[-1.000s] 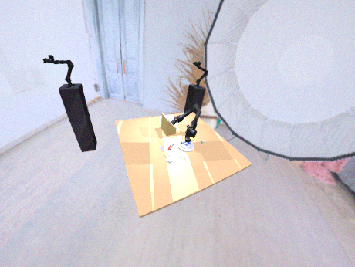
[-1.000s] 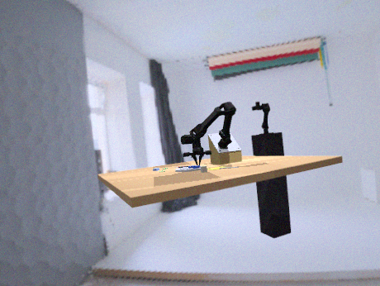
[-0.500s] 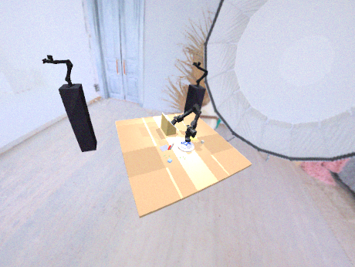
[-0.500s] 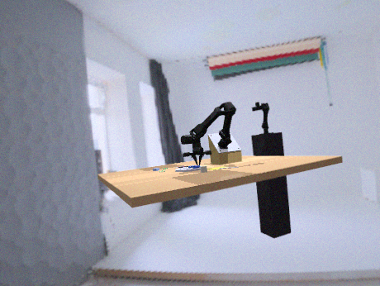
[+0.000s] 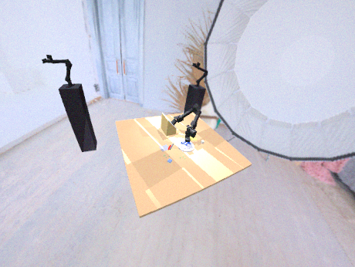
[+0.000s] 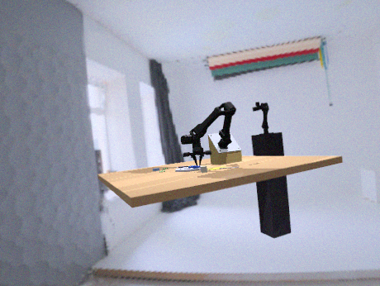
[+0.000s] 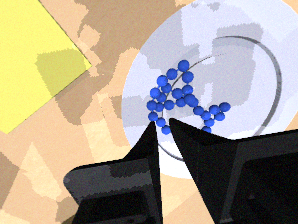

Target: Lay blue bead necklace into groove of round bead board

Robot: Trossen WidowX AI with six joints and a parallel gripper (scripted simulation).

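Right now my gripper tip is 5 cm short of the round bead board, 3 cm to the left of it and 1 cm above it. Round my gripper tip: yellow flat piece (13 cm to the left, 8 cm behind, 2 cm below); red-and-grey object (21 cm to the right, 3 cm ahead, 1 cm below); white cylinder (20 cm to the left, 5 cm ahead).
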